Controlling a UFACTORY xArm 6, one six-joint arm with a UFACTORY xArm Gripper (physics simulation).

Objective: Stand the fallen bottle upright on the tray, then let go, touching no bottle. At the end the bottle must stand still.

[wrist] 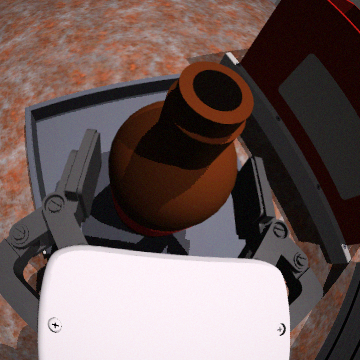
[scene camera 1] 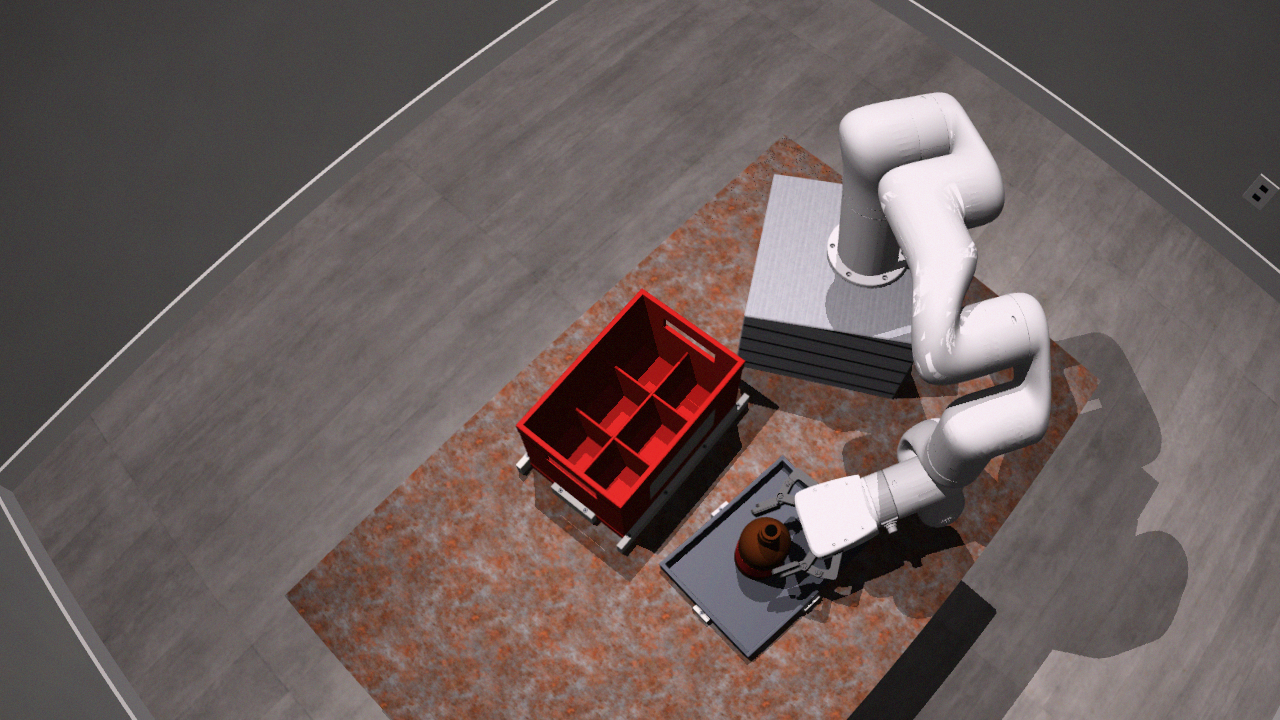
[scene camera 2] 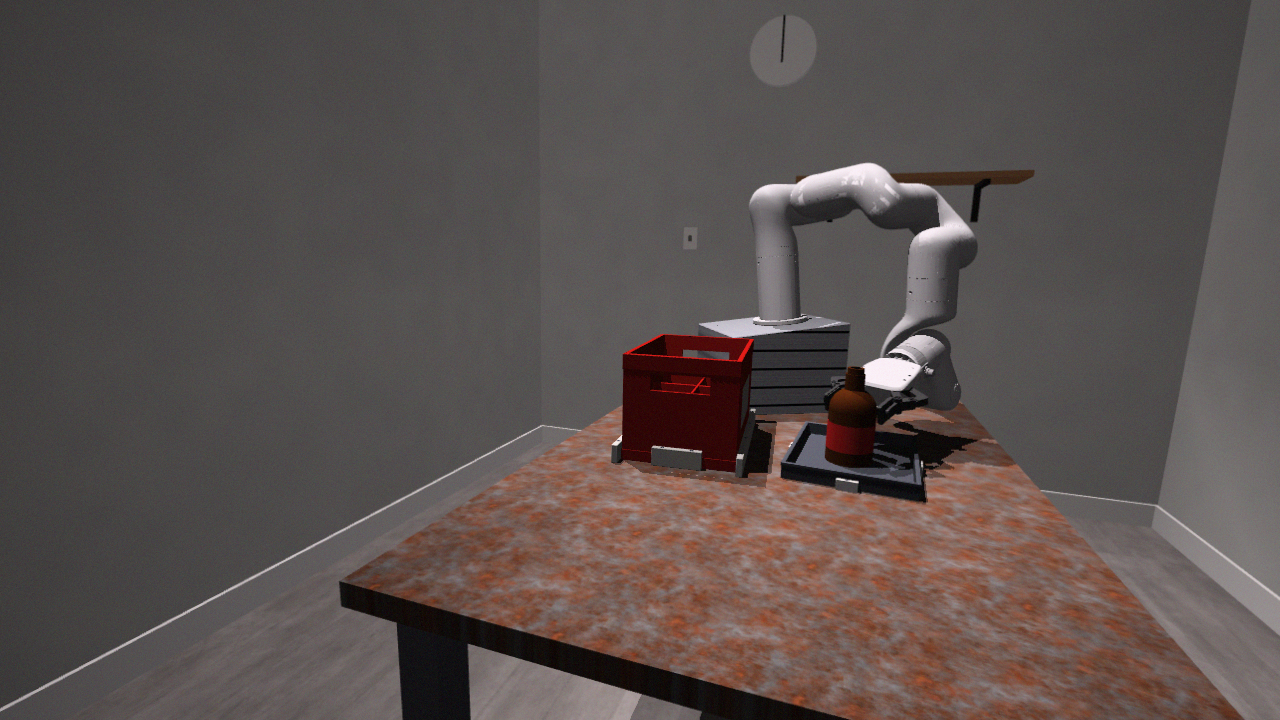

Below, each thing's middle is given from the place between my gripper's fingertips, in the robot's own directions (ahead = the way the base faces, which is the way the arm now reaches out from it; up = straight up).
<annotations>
Right now my hand is 1 cm above the brown bottle [scene camera 2: 851, 425].
</annotations>
